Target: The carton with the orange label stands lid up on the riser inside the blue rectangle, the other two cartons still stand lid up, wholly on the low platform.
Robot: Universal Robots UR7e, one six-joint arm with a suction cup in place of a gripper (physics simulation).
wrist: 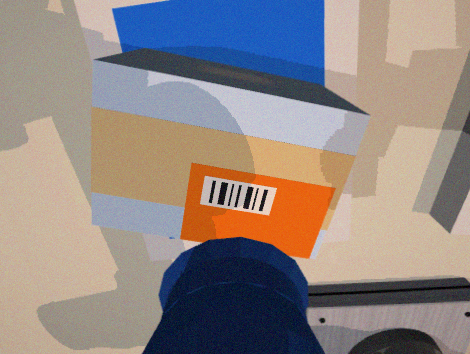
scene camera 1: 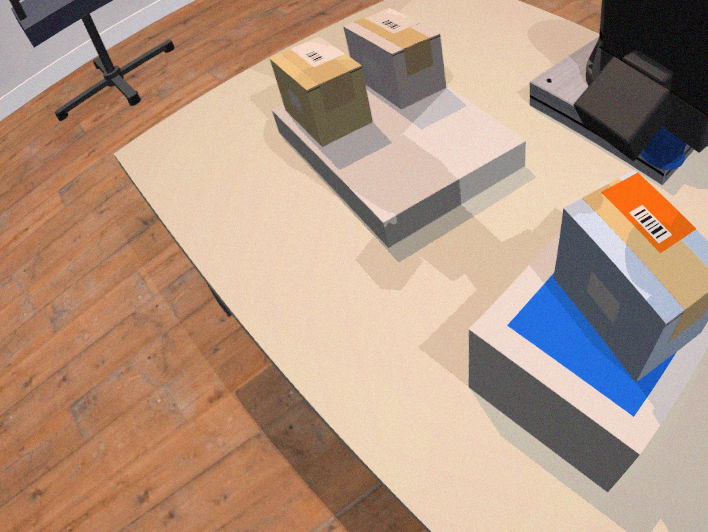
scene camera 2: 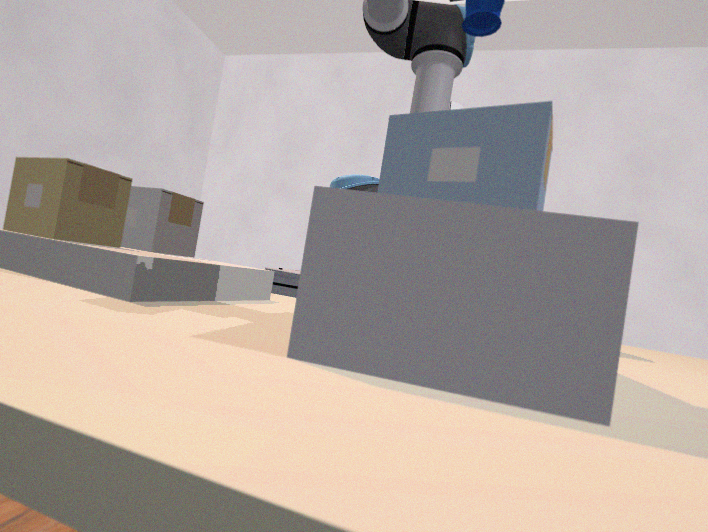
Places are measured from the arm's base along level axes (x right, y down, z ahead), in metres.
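Where they show: end effector, tool point: (wrist: 234,301) (scene camera 1: 662,151) (scene camera 2: 481,24).
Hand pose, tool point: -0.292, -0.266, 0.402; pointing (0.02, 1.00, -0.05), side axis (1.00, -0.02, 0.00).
Each offset is from my tool point to the top centre of the thing, as dx, dy, dz. Level surfaces: height alone.
The blue-grey carton with the orange label {-0.005, +0.098, -0.012} (scene camera 1: 600,268) (scene camera 2: 412,143) (wrist: 145,145) stands lid up on the riser {+0.004, +0.196, -0.017} (scene camera 1: 532,394) (scene camera 2: 457,297), turned relative to the blue rectangle {+0.004, +0.196, -0.017} (scene camera 1: 549,320) (wrist: 225,25). In scene camera 1 its right base edge seems to run past the rectangle's edge; its far base is hidden. The tan carton {+0.530, +0.164, +0.032} (scene camera 1: 343,114) (scene camera 2: 34,211) and the grey carton {+0.531, +0.165, -0.101} (scene camera 1: 377,68) (scene camera 2: 140,217) stand lid up on the low platform {+0.453, +0.268, -0.031} (scene camera 1: 423,183) (scene camera 2: 85,263). My blue suction cup (scene camera 1: 663,151) (scene camera 2: 482,24) (wrist: 235,260) is open and empty, above and apart from the labelled carton.
The dark arm (scene camera 1: 658,51) (scene camera 2: 437,28) reaches over the table {dy +0.316} (scene camera 1: 343,343) (scene camera 2: 286,411). Its base plate (scene camera 1: 558,94) (wrist: 345,307) lies behind the riser. A black stand (scene camera 1: 111,74) is on the floor beyond the table.
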